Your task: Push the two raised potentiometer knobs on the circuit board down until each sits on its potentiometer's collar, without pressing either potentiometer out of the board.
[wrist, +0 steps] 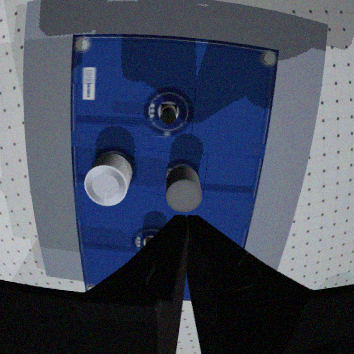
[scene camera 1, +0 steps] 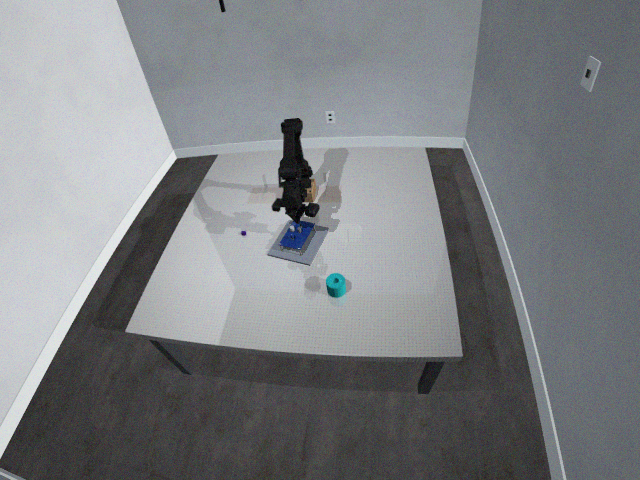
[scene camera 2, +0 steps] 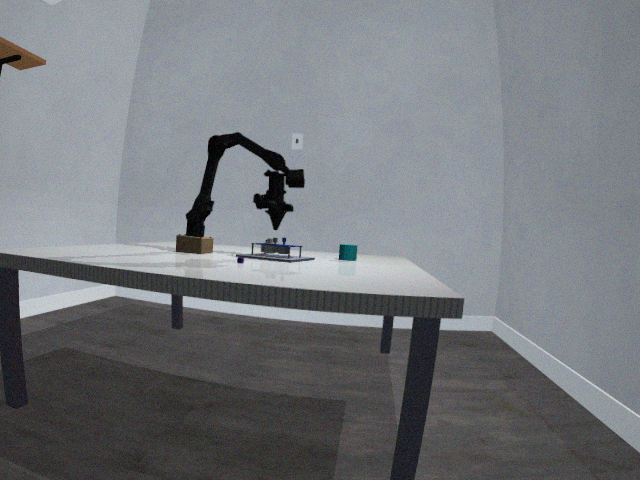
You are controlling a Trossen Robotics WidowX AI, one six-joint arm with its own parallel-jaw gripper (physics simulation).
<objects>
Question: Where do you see a grey knob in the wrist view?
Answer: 183, 193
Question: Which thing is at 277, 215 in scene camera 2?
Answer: The gripper.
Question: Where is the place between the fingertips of the gripper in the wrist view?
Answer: At 185, 226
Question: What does the gripper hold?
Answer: Nothing.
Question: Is the gripper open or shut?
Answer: Shut.
</objects>
